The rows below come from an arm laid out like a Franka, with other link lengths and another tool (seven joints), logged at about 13 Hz.
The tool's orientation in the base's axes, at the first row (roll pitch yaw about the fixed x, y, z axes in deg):
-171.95, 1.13, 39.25
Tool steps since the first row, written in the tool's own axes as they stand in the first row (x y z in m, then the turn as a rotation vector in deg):
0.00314, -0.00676, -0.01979, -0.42, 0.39, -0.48
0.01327, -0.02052, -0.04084, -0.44, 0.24, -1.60
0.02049, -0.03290, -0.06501, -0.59, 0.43, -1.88
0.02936, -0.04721, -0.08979, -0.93, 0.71, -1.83
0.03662, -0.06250, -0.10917, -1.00, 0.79, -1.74
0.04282, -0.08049, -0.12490, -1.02, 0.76, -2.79
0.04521, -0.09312, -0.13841, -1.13, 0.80, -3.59
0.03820, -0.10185, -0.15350, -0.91, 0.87, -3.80
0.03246, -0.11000, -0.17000, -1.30, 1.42, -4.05
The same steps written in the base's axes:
0.00026, 0.00528, 0.02048, -0.03, -0.61, 0.43
0.00170, 0.02024, 0.04304, -0.02, -0.62, 1.56
0.00207, 0.03200, 0.06856, 0.01, -0.88, 1.81
0.00257, 0.04623, 0.09492, -0.09, -1.31, 1.73
0.00066, 0.06071, 0.11610, -0.10, -1.41, 1.63
-0.00414, 0.07694, 0.13407, -0.03, -1.50, 2.68
-0.00878, 0.08686, 0.14917, 0.00, -1.67, 3.46
-0.01809, 0.08769, 0.16546, 0.23, -1.61, 3.66
-0.02591, 0.08873, 0.18305, 0.30, -2.30, 3.84

